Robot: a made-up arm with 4 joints.
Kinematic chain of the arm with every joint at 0, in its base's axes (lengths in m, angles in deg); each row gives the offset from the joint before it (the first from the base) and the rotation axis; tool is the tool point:
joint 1: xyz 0 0 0.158 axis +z
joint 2: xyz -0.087 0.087 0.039 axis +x
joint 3: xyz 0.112 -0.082 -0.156 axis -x
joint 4: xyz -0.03 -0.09 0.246 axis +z
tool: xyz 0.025 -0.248 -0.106
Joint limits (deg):
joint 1: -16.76..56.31
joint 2: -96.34..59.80
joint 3: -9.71..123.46
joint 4: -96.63..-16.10
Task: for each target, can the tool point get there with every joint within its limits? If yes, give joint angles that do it. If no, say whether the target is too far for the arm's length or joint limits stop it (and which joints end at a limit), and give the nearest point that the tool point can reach.
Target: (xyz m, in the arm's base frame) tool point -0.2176 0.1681 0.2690
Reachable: yes | joints 28.49 -66.73 79.62 -30.93
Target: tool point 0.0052 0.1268 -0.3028
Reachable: no: joint limits stop it (at a limit: joint 1, joint 2, joint 3, joint 4) | nearest point -0.0672 -0.0507 -0.2173 | short by 0.210 m
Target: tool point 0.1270 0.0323 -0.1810
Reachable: no: joint limits stop it (at a limit: joint 1, joint 2, joint 4) | nearest point 0.0522 -0.0946 -0.1880 | short by 0.147 m
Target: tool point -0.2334 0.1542 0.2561
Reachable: yes | joints -0.67 -79.79 61.71 -73.17
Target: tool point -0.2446 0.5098 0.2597
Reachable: no: joint limits stop it (at a limit: joint 1, joint 2, joint 3) | nearest point -0.1663 0.3296 0.1874 | short by 0.209 m
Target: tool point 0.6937 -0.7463 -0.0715
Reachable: no: too far | nearest point 0.2357 -0.2536 0.0917 | short by 0.692 m
